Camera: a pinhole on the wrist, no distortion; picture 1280 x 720 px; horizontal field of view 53.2 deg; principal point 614.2 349.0 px. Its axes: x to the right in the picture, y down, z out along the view. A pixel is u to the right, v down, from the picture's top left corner.
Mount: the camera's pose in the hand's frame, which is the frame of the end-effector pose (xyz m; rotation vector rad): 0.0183 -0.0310 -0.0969 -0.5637 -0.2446 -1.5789
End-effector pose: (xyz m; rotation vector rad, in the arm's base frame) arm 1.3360 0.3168 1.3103 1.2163 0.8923 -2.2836
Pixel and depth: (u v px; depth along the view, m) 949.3 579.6 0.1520
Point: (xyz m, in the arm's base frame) 1.2700 0.2766 1.2643
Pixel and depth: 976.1 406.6 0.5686
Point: 1.0405 -0.0849 1.3339
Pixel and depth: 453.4 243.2 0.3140
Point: 1.3095 0.0928 1.2728
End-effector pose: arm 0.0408 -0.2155 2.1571 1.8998 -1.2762 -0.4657
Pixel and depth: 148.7 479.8 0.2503
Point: -0.0648 -0.3583 2.2548
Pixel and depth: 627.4 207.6 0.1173
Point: 0.0338 -0.2493 2.1767
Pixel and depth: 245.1 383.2 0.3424
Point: -0.1476 -0.4019 2.2472
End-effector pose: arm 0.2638 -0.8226 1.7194 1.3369 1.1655 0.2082
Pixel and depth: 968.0 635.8 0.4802
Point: 0.6693 -0.8722 1.5912
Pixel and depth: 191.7 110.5 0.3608
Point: 0.5193 -0.8320 1.8818
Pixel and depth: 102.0 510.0 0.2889
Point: 0.4787 -0.7353 1.8115
